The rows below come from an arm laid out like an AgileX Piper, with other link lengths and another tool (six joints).
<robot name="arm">
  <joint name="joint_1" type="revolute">
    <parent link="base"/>
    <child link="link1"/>
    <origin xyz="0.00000 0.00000 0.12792" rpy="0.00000 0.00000 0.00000"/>
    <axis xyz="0 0 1"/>
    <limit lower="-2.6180" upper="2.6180"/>
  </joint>
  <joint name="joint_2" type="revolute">
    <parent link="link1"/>
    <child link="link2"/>
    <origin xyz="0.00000 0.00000 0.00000" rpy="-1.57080 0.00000 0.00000"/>
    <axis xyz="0 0 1"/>
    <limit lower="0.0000" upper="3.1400"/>
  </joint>
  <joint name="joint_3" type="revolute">
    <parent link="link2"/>
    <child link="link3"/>
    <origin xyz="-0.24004 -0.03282 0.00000" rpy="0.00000 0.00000 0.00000"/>
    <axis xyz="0 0 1"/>
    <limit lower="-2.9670" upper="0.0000"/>
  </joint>
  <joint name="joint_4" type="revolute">
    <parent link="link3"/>
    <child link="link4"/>
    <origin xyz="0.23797 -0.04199 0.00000" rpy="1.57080 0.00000 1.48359"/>
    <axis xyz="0 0 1"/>
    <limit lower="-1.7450" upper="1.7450"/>
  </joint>
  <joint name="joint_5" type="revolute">
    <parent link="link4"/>
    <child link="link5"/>
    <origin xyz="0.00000 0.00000 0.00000" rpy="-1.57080 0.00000 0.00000"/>
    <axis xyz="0 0 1"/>
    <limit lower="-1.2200" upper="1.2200"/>
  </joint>
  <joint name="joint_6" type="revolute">
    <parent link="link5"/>
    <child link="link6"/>
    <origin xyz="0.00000 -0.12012 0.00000" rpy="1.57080 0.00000 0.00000"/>
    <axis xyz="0 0 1"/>
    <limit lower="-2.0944" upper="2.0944"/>
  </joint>
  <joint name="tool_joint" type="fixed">
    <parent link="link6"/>
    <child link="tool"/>
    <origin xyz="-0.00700 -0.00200 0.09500" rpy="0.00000 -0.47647 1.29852"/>
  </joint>
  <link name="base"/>
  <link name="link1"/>
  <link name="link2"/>
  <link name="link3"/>
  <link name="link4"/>
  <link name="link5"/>
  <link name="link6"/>
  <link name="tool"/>
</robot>
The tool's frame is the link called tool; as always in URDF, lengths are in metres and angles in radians.
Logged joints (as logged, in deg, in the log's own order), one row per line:
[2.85, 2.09, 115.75, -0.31, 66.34, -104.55]
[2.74, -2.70, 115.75, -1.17, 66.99, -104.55]
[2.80, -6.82, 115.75, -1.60, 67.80, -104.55]
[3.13, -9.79, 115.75, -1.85, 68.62, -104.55]
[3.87, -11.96, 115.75, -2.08, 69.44, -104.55]
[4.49, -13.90, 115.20, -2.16, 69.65, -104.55]
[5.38, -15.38, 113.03, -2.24, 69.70, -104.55]
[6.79, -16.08, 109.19, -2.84, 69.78, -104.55]
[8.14, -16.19, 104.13, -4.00, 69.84, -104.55]
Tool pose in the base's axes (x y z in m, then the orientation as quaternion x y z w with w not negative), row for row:
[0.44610, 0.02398, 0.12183, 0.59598, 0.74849, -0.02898, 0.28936]
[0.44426, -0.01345, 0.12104, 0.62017, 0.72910, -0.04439, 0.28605]
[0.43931, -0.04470, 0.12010, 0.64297, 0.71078, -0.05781, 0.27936]
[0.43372, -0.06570, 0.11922, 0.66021, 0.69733, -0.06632, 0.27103]
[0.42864, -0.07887, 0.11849, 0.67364, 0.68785, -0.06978, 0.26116]
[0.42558, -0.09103, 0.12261, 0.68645, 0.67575, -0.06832, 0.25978]
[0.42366, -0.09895, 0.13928, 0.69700, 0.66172, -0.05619, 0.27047]
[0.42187, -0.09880, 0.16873, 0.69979, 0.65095, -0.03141, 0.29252]
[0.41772, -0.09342, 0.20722, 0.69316, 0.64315, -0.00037, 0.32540]
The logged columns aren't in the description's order. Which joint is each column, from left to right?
Columns, left to right: joint_4, joint_1, joint_2, joint_6, joint_5, joint_3.
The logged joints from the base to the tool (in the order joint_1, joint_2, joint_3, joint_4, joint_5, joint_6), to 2 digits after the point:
[2.09, 115.75, -104.55, 2.85, 66.34, -0.31]
[-2.70, 115.75, -104.55, 2.74, 66.99, -1.17]
[-6.82, 115.75, -104.55, 2.80, 67.80, -1.60]
[-9.79, 115.75, -104.55, 3.13, 68.62, -1.85]
[-11.96, 115.75, -104.55, 3.87, 69.44, -2.08]
[-13.90, 115.20, -104.55, 4.49, 69.65, -2.16]
[-15.38, 113.03, -104.55, 5.38, 69.70, -2.24]
[-16.08, 109.19, -104.55, 6.79, 69.78, -2.84]
[-16.19, 104.13, -104.55, 8.14, 69.84, -4.00]

